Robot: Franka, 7 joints.
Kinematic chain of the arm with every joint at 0, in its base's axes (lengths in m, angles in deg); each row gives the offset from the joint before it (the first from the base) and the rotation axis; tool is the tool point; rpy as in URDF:
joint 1: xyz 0 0 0.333 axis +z
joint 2: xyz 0 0 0 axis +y
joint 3: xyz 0 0 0.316 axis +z
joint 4: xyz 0.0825 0 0 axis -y
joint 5: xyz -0.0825 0 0.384 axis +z
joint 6: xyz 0 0 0 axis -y
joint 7: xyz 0.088 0 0 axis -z
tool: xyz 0 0 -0.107 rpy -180 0 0
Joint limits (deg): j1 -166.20..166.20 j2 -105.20..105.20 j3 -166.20..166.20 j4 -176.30..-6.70 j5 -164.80..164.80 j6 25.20..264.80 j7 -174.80..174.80
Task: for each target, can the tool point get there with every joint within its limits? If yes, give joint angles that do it. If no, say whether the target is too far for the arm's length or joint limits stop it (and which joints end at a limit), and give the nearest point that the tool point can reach.
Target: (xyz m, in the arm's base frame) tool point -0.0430 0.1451 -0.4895
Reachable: no: joint limits stop it (at a limit: joint 2) | nearest point -0.0509 0.1718 -0.3505 | short by 0.142 m
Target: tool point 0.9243 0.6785 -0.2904
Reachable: no: too far | nearest point 0.6076 0.4460 -0.0768 | short by 0.447 m
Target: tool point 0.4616 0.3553 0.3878
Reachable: yes | joints -25.79 18.88 72.78 -122.11 -108.67 110.95 144.69
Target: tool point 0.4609 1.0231 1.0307
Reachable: no: too far | nearest point 0.2992 0.6643 0.7860 | short by 0.463 m
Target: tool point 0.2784 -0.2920 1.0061
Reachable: yes | joints -94.89 -9.61 27.76 -62.13 -88.33 182.43 121.56
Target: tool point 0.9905 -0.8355 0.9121
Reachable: no: too far | nearest point 0.5987 -0.5050 0.6830 | short by 0.561 m
